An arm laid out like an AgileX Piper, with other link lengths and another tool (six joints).
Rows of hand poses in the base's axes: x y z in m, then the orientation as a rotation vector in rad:
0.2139 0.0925 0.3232 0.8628 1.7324 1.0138
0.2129 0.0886 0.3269 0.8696 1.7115 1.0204
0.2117 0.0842 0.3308 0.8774 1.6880 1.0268
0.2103 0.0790 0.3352 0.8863 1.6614 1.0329
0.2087 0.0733 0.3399 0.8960 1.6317 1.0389
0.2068 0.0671 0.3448 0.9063 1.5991 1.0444
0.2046 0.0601 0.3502 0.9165 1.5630 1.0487
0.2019 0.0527 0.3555 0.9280 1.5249 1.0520
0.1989 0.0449 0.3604 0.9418 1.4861 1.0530
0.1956 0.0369 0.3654 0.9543 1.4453 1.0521
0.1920 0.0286 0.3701 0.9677 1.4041 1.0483
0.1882 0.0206 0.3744 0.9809 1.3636 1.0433
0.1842 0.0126 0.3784 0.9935 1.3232 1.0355
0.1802 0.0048 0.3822 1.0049 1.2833 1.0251
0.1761 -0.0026 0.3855 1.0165 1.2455 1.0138
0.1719 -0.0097 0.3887 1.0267 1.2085 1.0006
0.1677 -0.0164 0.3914 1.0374 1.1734 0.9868
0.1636 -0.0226 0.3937 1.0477 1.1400 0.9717
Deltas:
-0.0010 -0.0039 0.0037 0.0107 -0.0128 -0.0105
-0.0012 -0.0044 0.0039 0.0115 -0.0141 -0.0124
-0.0014 -0.0052 0.0044 0.0125 -0.0158 -0.0146
-0.0016 -0.0057 0.0047 0.0135 -0.0175 -0.0166
-0.0019 -0.0062 0.0049 0.0141 -0.0192 -0.0186
-0.0022 -0.0070 0.0054 0.0141 -0.0216 -0.0210
-0.0027 -0.0074 0.0053 0.0148 -0.0221 -0.0231
-0.0030 -0.0078 0.0049 0.0150 -0.0209 -0.0256
-0.0033 -0.0080 0.0050 0.0137 -0.0227 -0.0273
-0.0036 -0.0083 0.0047 0.0128 -0.0219 -0.0295
-0.0038 -0.0080 0.0043 0.0122 -0.0211 -0.0297
-0.0040 -0.0080 0.0040 0.0105 -0.0207 -0.0312
-0.0040 -0.0078 0.0038 0.0084 -0.0204 -0.0321
-0.0041 -0.0074 0.0033 0.0079 -0.0185 -0.0316
-0.0042 -0.0071 0.0032 0.0060 -0.0181 -0.0319
-0.0042 -0.0067 0.0027 0.0059 -0.0162 -0.0315
-0.0041 -0.0062 0.0023 0.0048 -0.0148 -0.0313

